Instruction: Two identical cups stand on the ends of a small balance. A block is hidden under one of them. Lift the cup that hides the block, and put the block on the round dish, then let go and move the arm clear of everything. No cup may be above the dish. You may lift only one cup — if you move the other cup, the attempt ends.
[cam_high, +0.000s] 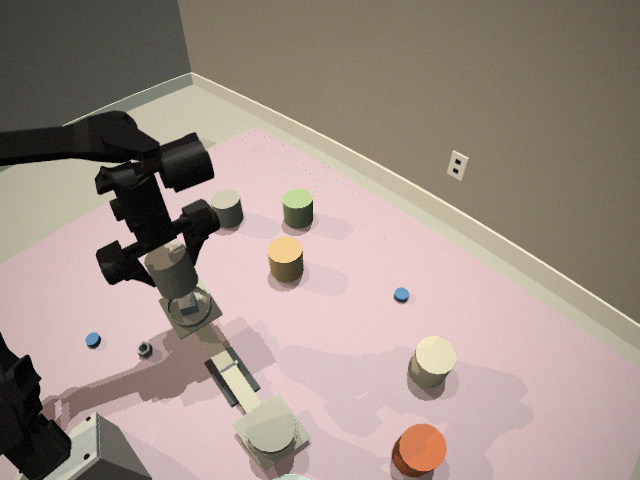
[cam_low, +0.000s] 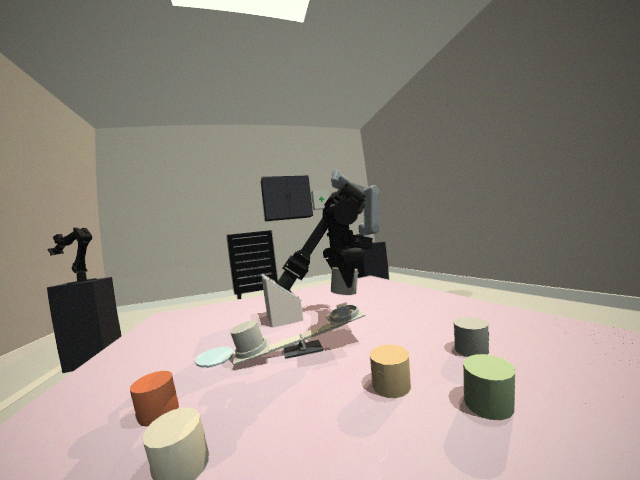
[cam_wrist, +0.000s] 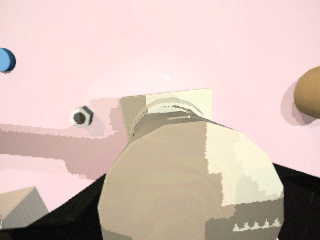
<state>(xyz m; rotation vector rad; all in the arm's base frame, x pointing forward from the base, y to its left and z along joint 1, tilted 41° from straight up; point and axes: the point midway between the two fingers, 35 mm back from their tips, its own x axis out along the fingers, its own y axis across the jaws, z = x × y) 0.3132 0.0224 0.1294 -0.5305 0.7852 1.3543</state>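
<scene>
Right now the grey block is 7 cm below my gripper tip and 1 cm to the right of it. Round my gripper tip: tan cup (22 cm ahead, 12 cm below, 6 cm to the right); nut (15 cm below, 11 cm behind, 3 cm to the left); green cup (35 cm ahead, 12 cm below, 7 cm to the left).
</scene>
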